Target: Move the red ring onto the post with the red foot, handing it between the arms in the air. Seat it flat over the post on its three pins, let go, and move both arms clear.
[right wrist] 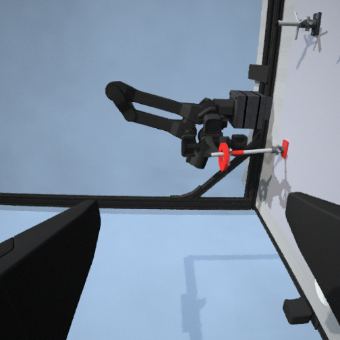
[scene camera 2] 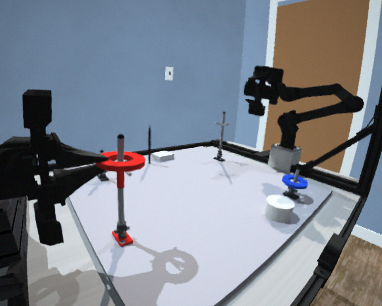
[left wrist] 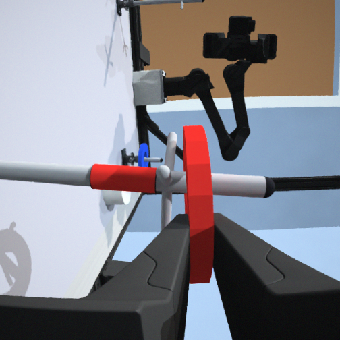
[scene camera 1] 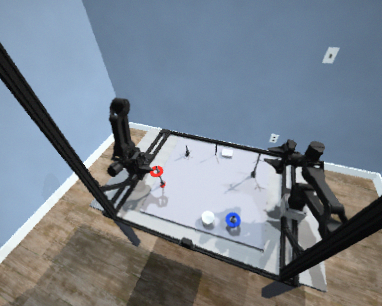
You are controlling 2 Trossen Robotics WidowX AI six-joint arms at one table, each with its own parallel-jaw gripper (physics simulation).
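Frame: origin at the left arm's base, x ahead, y left, z up, level; millimetres.
Where they show: left gripper, fingertip midpoint: (scene camera 2: 107, 162) (scene camera 1: 153, 170); right gripper, fingertip midpoint: (scene camera 2: 247, 89) (scene camera 1: 265, 154); right arm's base, link origin: (scene camera 2: 286, 146) (scene camera 1: 295, 204).
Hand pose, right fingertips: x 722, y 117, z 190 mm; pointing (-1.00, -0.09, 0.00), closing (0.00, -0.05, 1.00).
Things, the pixels of their top centre, and the offset from my right fingertips. "pt": a spot on its surface instead.
- red ring, top centre: (scene camera 2: 120, 156) (scene camera 1: 156, 170) dz -123, dx -509, dy -193 mm
- post with the red foot, surface spot: (scene camera 2: 121, 205) pt dz -209, dx -508, dy -181 mm
- blue ring, top centre: (scene camera 2: 295, 179) (scene camera 1: 233, 219) dz -232, dx -64, dy -254 mm
- white cylinder, top centre: (scene camera 2: 280, 201) (scene camera 1: 208, 217) dz -251, dx -184, dy -280 mm
- white block, top centre: (scene camera 2: 162, 153) (scene camera 1: 227, 152) dz -266, dx -210, dy +211 mm
- thin black rod, top centre: (scene camera 2: 149, 125) dz -146, dx -283, dy +180 mm
- tall grey post, surface spot: (scene camera 1: 256, 167) pt dz -206, dx -11, dy +91 mm
The red ring (scene camera 1: 157, 175) (scene camera 2: 135, 162) (left wrist: 198, 160) (right wrist: 224, 164) is level around the upper shaft of the post with the red foot (scene camera 2: 121, 205) (left wrist: 45, 172) (right wrist: 257, 150). The post's tip sticks out above it. In the left wrist view the ring is just above the side pins (left wrist: 172, 150), with a narrow gap showing. The red foot (scene camera 1: 163, 185) (scene camera 2: 122, 238) stands on the board. My left gripper (scene camera 1: 152, 170) (scene camera 2: 106, 161) (left wrist: 197, 223) is shut on the ring's edge. My right gripper (scene camera 1: 267, 155) (scene camera 2: 253, 98) (left wrist: 245, 40) (right wrist: 193, 207) is open and empty, far across the table.
A blue ring (scene camera 1: 228, 220) (scene camera 2: 288, 183) is around a short post. A white cylinder (scene camera 1: 208, 218) (scene camera 2: 280, 209) stands beside it. A white block (scene camera 1: 227, 152) (scene camera 2: 163, 156), a thin black rod (scene camera 2: 149, 145) and a tall grey post (scene camera 1: 256, 167) (scene camera 2: 222, 142) stand farther back.
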